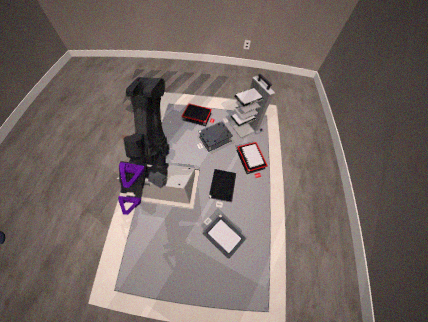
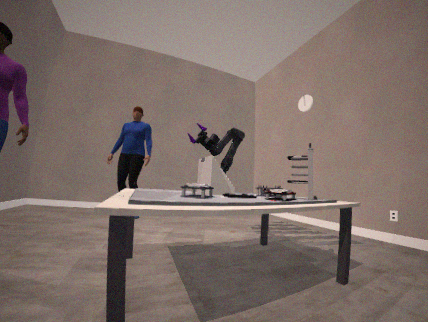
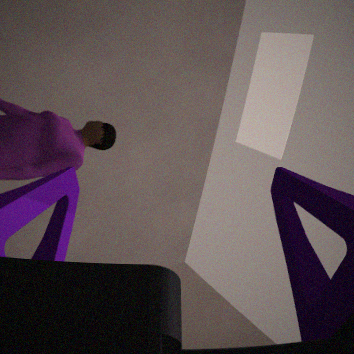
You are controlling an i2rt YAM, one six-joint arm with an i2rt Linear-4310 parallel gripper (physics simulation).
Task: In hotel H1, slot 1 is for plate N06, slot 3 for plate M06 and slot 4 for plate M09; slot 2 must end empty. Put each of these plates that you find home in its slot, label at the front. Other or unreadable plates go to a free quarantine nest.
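Places are measured from the arm's base along level axes (x left, y back, z up), in millimetres.
Pixels of known places: gripper, between the fingertips: (image 1: 125, 201) (image 2: 192, 128) (image 3: 174, 177); arm's base, origin of its link: (image 2: 216, 175).
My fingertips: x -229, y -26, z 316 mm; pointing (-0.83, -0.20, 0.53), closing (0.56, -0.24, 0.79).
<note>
Ahead of a thing's pixels: the offset from my fingertips to its top centre. "pt": to the spot under its first point.
My gripper (image 1: 125, 192) (image 2: 193, 129) (image 3: 174, 177) is open and empty, raised high above the table's left side, away from the plates. The hotel (image 1: 263, 102) (image 2: 311, 172) stands at the back right. A white-topped plate @[pt dx +596, dy -402, dz -173 mm] (image 1: 248, 96) (image 2: 297, 158) lies on its top shelf and another plate (image 1: 243, 118) (image 2: 297, 181) on its lowest raised shelf; the two shelves between look empty. A white plate @[dx -52, dy -296, dz -383 mm] (image 1: 224, 235) sits in a grey nest at the front. Another white plate @[dx +376, dy -458, dz -393 mm] (image 1: 253, 155) sits in a red-edged nest at the right. Plate labels are unreadable.
A red-edged nest @[dx +682, dy -122, dz -401 mm] (image 1: 197, 114) with a black surface lies at the back. A dark grey nest with small pegs @[dx +507, dy -247, dz -371 mm] (image 1: 215, 136) is in front of it. A flat black rectangle @[pt dx +206, dy -294, dz -435 mm] (image 1: 223, 185) lies mid-table. The light arm pedestal (image 1: 184, 184) (image 2: 205, 172) stands at the left.
</note>
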